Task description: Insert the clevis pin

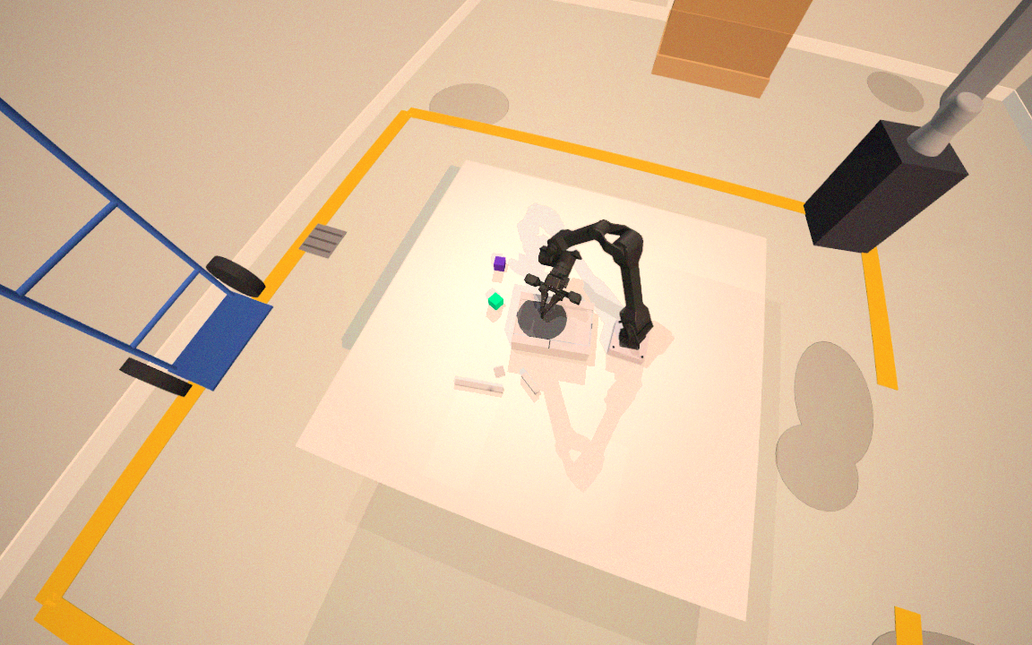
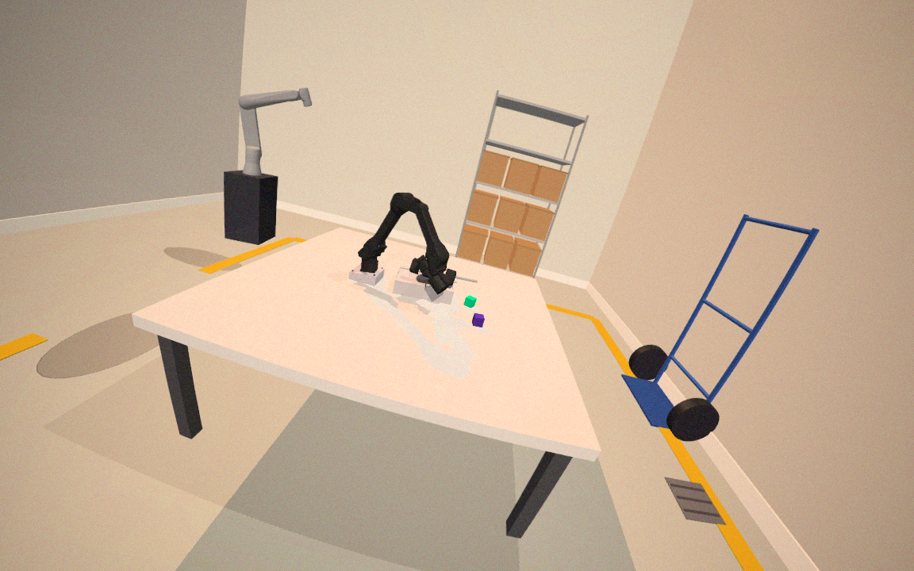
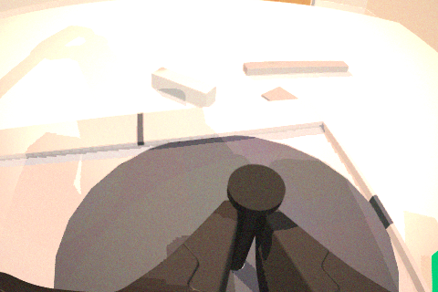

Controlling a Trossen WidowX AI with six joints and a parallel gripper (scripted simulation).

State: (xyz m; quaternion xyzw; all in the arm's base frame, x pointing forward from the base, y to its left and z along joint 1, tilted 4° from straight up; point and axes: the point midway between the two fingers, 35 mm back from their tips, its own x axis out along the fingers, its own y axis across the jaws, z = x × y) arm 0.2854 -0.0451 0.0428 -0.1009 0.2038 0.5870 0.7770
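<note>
Now: gripper tip 4 cm past the pale rimmed tray, 4 cm above it and 1 cm to the right of it. From my gripper tip the other things lie so: aluminium disc (3 cm below); then green cube (16 cm ahead, 7 cm below, 6 cm to the right); then clevis pin (1 cm below).
</note>
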